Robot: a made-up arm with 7 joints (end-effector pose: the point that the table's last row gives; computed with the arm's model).
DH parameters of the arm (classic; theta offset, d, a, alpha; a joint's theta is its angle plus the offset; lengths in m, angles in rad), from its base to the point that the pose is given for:
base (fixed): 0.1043 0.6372 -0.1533 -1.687
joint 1: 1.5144 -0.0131 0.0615 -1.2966
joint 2: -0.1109 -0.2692 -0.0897 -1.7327
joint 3: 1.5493 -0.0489 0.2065 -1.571
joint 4: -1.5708 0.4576 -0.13 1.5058
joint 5: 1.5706 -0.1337 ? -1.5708
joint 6: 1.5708 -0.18 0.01 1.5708
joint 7: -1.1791 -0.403 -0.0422 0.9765
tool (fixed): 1.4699 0.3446 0 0
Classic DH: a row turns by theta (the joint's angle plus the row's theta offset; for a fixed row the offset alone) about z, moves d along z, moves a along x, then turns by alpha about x.
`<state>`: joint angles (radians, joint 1 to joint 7).
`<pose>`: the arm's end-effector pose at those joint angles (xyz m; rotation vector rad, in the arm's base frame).
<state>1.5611 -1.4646 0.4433 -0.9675 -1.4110 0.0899 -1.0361</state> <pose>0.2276 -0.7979 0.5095 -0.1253 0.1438 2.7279</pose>
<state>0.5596 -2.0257 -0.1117 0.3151 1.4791 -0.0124 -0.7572</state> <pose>0.0252 -0.6170 0.1813 0.1476 -0.9881 -0.8034</pose>
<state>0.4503 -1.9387 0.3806 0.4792 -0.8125 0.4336 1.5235</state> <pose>0.3019 -0.3149 0.4821 -1.2909 1.9774 -0.6760</pose>
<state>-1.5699 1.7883 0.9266 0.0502 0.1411 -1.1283 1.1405</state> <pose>-0.3866 0.6216 1.1075 2.5859 -0.1283 -1.5291</pose>
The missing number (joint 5, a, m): -0.03
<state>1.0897 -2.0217 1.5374 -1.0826 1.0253 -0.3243 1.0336</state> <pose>-0.7072 0.1082 0.7080 0.0818 -0.6803 -1.4555</pose>
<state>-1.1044 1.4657 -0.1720 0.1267 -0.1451 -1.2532 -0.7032</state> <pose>0.3921 0.0686 1.1457 -1.0773 -2.7381 0.3554</pose>
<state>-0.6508 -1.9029 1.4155 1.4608 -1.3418 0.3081 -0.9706</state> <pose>-0.1490 -0.0228 0.3805 2.1358 -2.0936 0.5330</pose>
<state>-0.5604 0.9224 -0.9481 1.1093 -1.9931 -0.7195 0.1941</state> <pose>0.1750 0.5551 0.8537 1.0010 -0.8266 -1.0599</pose>
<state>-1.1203 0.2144 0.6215 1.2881 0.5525 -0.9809 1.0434</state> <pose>-0.6834 0.2006 1.4102 1.4653 0.3273 -1.8885</pose>
